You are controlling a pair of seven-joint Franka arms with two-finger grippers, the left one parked.
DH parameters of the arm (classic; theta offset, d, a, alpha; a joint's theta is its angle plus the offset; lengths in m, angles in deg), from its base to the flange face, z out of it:
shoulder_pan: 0 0.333 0 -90
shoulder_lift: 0 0 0 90
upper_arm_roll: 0 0.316 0.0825 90
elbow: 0 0 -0.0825 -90
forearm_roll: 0 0.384 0 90
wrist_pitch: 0 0 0.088 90
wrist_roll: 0 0.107 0 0
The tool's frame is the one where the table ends.
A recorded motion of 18 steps. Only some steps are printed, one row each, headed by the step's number.
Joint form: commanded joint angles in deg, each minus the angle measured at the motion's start. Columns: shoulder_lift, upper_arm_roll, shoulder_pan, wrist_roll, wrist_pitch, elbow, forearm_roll.
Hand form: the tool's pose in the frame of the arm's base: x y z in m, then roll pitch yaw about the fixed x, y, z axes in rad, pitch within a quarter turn. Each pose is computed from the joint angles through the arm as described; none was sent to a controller.
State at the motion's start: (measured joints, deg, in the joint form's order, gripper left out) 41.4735 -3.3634 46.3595 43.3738 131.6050 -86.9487 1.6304
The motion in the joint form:
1: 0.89 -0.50 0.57 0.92 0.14 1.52 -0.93
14: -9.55 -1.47 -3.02 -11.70 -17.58 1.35 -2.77
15: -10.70 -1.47 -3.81 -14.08 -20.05 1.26 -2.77
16: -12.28 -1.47 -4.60 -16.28 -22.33 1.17 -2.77
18: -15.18 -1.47 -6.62 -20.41 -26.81 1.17 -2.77
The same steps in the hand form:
1: 0.5223 0.5002 0.2410 -3.1180 -0.0754 -0.0110
14: 0.5405 0.4403 0.3423 3.0572 0.0182 0.1385
15: 0.5424 0.4291 0.3520 3.0470 0.0437 0.1630
16: 0.5440 0.4179 0.3672 3.0440 0.0604 0.1848
18: 0.5493 0.3913 0.3956 3.0407 0.0939 0.2163

